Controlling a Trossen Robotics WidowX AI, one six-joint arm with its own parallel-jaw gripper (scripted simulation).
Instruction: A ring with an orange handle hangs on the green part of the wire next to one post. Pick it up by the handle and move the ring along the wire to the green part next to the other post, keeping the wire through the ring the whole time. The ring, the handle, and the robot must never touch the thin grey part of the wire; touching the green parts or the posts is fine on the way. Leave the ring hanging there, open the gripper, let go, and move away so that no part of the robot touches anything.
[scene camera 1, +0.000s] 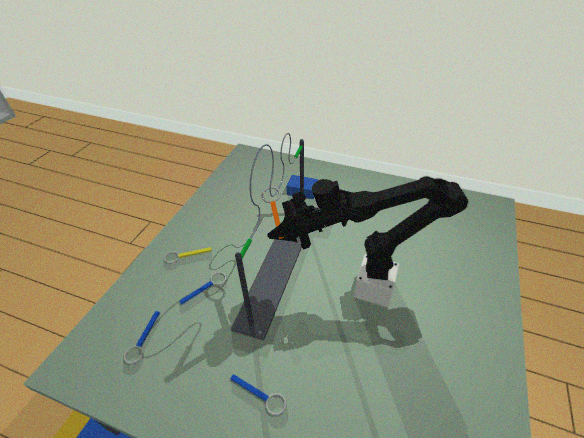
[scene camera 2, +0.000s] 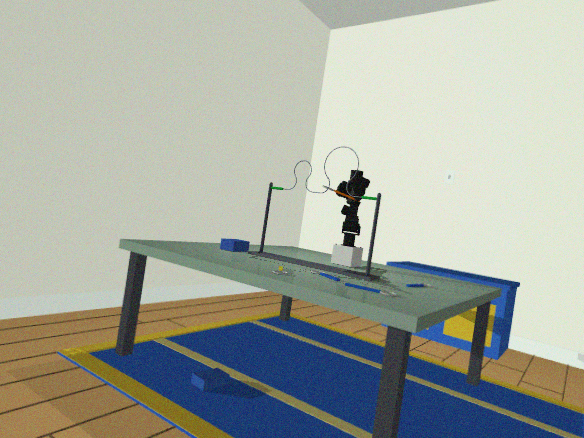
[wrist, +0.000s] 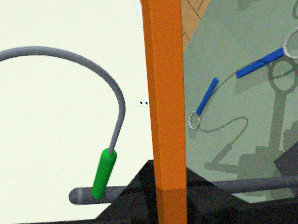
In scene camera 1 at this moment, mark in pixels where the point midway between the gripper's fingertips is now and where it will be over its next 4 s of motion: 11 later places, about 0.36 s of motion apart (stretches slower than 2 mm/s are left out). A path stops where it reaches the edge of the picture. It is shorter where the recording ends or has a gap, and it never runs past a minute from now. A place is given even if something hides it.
The gripper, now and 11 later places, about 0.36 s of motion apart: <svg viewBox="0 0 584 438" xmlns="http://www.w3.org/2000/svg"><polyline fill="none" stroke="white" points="268,236 266,231 265,225 264,217 264,208 264,197 262,186 263,182 263,181 263,183 263,186 263,189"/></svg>
